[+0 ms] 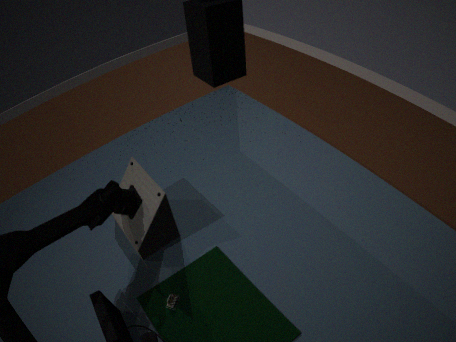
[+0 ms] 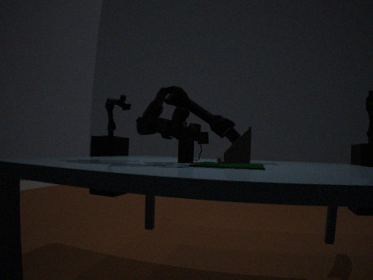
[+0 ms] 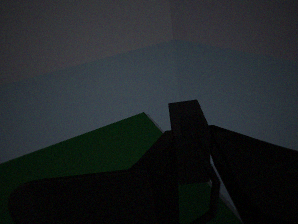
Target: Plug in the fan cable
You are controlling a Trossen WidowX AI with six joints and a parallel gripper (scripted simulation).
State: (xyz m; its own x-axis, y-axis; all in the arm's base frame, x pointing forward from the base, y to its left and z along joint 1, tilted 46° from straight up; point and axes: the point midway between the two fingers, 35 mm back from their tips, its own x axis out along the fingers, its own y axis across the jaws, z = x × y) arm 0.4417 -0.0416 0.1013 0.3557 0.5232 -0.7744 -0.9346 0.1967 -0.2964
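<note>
The black plug lies 10 mm to the left of my gripper tip and 10 mm below it. The rest, counted from my gripper tip: green board: 120 mm below, 120 mm behind, 80 mm to the left; then white four-pin header: 210 mm behind, 100 mm below, 30 mm to the left; then black fan: 200 mm behind, 100 mm to the right, 40 mm below.
</note>
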